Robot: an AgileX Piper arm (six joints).
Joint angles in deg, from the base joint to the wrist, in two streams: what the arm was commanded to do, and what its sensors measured. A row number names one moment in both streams.
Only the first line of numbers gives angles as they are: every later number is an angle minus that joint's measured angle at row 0.
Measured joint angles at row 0:
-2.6 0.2 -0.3 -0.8 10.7 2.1
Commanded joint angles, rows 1 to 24:
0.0 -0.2 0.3 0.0 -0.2 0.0
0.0 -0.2 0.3 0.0 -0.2 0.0
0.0 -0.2 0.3 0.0 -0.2 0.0
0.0 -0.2 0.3 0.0 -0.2 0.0
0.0 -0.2 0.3 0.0 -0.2 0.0
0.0 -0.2 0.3 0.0 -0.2 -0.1
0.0 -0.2 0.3 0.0 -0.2 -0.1
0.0 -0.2 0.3 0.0 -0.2 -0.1
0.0 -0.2 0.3 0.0 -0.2 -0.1
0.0 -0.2 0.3 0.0 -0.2 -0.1
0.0 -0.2 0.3 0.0 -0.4 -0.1
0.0 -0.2 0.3 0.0 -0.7 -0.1
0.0 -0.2 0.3 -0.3 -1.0 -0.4
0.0 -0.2 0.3 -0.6 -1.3 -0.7
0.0 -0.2 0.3 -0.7 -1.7 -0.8
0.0 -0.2 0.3 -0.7 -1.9 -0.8
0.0 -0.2 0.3 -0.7 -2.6 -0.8
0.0 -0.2 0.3 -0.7 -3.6 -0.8
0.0 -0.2 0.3 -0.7 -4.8 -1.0
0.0 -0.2 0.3 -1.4 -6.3 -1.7
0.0 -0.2 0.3 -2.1 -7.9 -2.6
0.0 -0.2 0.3 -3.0 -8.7 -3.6
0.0 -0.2 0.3 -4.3 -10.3 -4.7
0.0 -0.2 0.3 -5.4 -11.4 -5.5
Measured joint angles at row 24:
0.0 0.0 0.0 -2.4 -7.2 -2.7
